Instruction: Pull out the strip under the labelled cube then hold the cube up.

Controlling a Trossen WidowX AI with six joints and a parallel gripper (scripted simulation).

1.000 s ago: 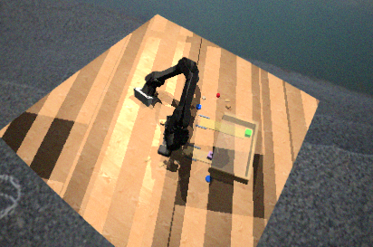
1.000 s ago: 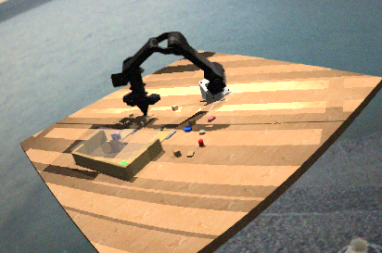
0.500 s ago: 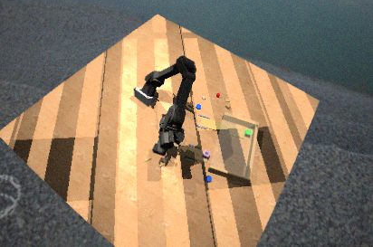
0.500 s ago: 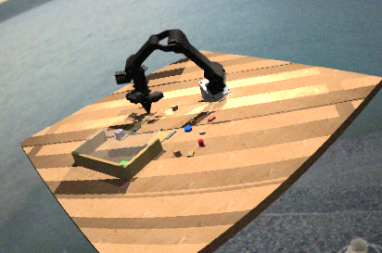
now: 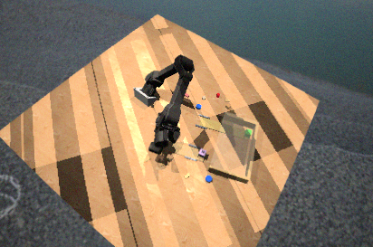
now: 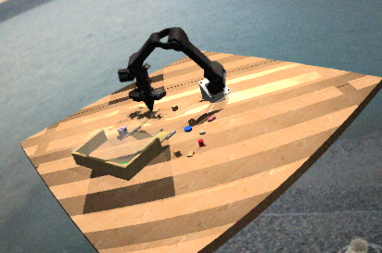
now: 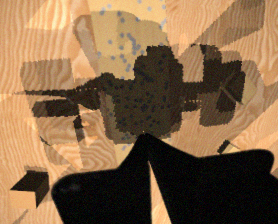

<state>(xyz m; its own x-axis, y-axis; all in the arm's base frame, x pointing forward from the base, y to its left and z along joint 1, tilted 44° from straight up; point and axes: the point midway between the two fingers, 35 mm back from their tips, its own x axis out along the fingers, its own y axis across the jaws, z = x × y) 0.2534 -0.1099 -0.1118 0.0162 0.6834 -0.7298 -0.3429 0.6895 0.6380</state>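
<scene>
The tan speckled strip lies 90 mm ahead of my gripper tip and 40 mm to the left of it. The rest, counted from my gripper tip: pink block: 100 mm behind, 320 mm to the left; then red block: 40 mm ahead, 440 mm to the left, 10 mm above.
</scene>
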